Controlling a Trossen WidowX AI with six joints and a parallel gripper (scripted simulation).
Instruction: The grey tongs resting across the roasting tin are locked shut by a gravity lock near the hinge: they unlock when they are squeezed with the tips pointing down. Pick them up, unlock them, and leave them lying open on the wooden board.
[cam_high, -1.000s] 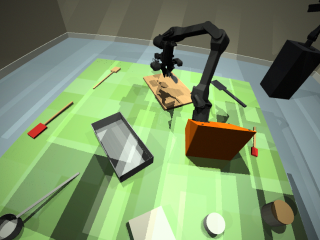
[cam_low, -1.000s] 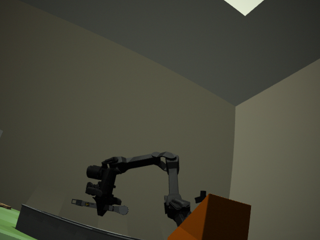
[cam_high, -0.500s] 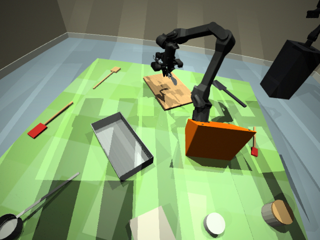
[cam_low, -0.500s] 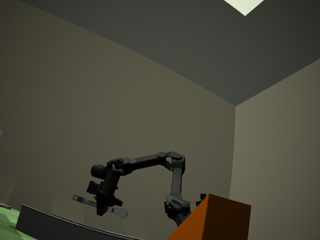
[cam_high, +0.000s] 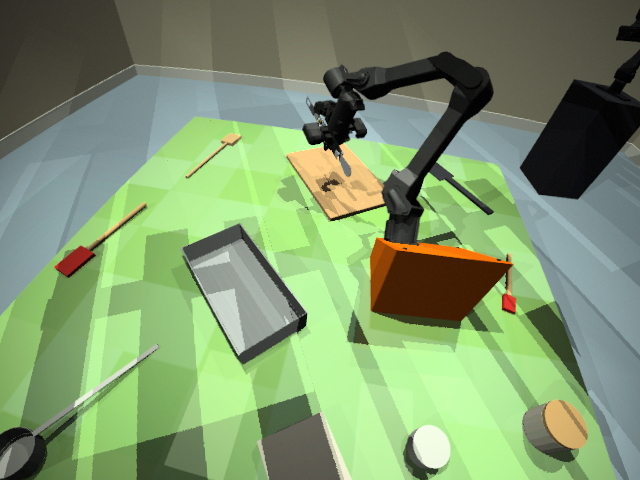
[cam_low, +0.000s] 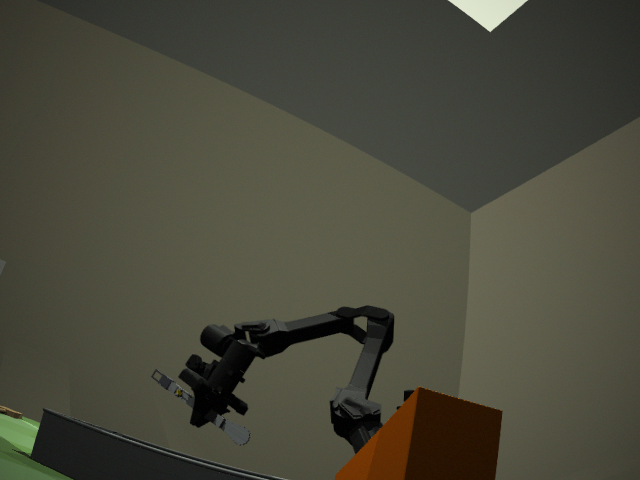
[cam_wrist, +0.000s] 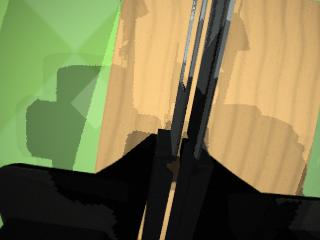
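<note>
My gripper tip is 110 mm above the wooden board, 50 mm past it and 20 mm to the left of it. From my gripper tip the other things lie so: roasting tin (450 mm to the left, 180 mm ahead, 90 mm below); red spatula (590 mm ahead, 350 mm to the left, 110 mm below); black spatula (460 mm behind, 110 mm below, 60 mm to the right).
</note>
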